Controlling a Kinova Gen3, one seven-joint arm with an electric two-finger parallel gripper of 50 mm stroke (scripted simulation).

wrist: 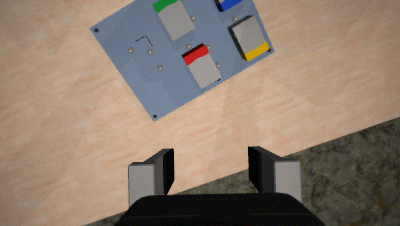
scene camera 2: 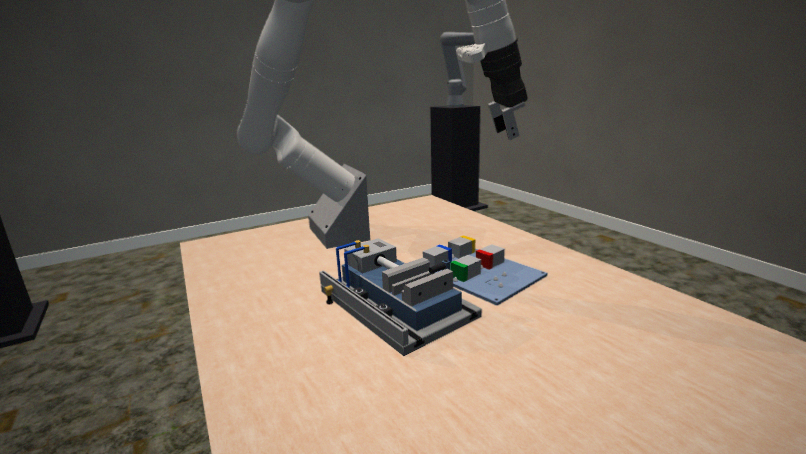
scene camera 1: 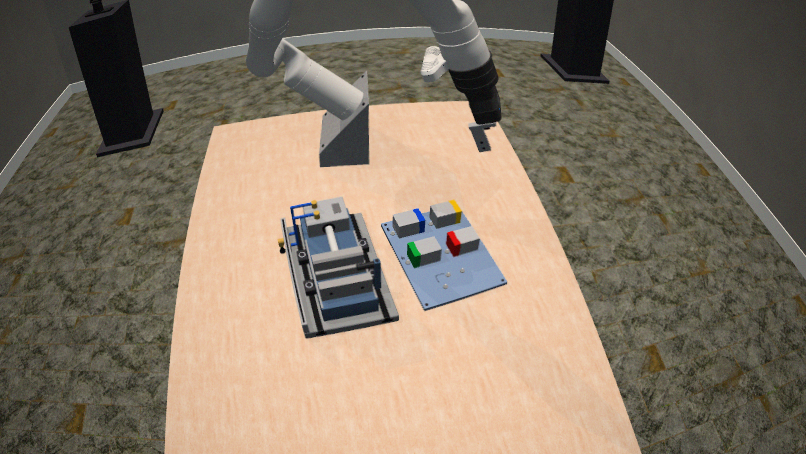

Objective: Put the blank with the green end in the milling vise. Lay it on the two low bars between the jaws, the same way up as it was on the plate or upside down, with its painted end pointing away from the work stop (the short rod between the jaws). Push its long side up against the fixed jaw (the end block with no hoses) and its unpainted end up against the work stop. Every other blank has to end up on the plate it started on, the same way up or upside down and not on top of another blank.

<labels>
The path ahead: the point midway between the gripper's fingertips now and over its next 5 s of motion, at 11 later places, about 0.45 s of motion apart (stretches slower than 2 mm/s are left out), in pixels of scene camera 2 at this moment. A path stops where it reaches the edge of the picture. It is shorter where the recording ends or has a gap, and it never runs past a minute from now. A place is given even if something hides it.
My gripper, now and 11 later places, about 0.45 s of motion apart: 507,134; 493,137; 480,140; 468,142; 459,142; 460,141; 462,141; 464,141; 464,141; 465,141; 465,141; 475,137
</labels>
